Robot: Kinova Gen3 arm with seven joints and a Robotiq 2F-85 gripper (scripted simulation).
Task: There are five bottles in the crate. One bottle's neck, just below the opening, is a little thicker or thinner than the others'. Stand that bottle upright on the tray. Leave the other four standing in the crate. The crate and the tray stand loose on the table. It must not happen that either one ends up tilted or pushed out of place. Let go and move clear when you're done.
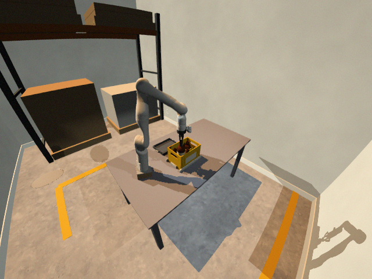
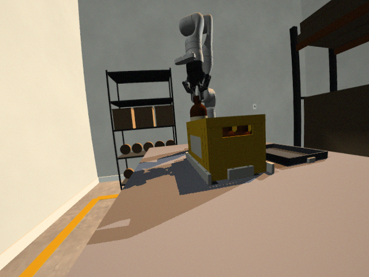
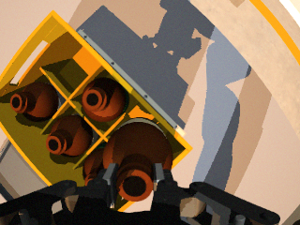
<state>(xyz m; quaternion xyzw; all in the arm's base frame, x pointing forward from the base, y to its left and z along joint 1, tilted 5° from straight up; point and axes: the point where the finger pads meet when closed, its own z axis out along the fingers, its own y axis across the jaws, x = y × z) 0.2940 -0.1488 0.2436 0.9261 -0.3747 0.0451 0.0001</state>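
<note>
The brown bottle lies 70 mm below my hand. Round my hand: dark tray (340 mm to the left, 260 mm below, 80 mm ahead); yellow crate (190 mm below, 90 mm ahead, 50 mm to the left).
</note>
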